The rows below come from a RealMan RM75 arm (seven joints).
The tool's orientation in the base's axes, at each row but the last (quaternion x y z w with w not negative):
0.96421 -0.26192 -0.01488 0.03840
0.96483 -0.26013 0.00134 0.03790
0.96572 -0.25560 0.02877 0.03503
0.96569 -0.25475 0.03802 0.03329
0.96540 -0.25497 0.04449 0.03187
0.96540 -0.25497 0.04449 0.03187
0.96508 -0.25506 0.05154 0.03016
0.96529 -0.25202 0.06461 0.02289
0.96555 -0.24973 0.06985 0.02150
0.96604 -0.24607 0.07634 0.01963
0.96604 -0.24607 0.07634 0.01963
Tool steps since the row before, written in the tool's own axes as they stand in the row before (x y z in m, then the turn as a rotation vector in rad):
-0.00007 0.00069 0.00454 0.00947 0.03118 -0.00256
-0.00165 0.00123 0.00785 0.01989 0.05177 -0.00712
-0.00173 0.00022 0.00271 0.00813 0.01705 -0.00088
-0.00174 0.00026 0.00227 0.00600 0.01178 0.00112
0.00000 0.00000 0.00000 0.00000 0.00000 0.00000
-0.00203 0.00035 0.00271 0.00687 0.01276 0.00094
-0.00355 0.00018 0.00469 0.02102 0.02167 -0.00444
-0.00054 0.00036 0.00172 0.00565 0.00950 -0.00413
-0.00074 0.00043 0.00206 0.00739 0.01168 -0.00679
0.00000 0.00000 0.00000 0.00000 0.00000 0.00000
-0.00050 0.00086 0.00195 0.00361 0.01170 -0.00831
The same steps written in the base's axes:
-0.00063 -0.00086 -0.00447 -0.00742 -0.03143 0.00502
-0.00218 -0.00081 -0.00778 -0.00867 -0.05407 0.01129
-0.00151 0.00044 -0.00281 -0.00143 -0.01871 0.00238
-0.00151 0.00044 -0.00240 -0.00056 -0.01326 -0.00004
0.00000 0.00000 0.00000 0.00000 0.00000 0.00000
-0.00174 0.00046 -0.00289 -0.00030 -0.01452 0.00026
-0.00276 0.00118 -0.00506 0.00706 -0.02872 0.00751
-0.00045 -0.00018 -0.00177 -0.00023 -0.01070 0.00497
-0.00059 -0.00018 -0.00214 -0.00011 -0.01324 0.00787
0.00000 0.00000 0.00000 0.00000 0.00000 0.00000
-0.00058 -0.00067 -0.00200 -0.00361 -0.01135 0.00878

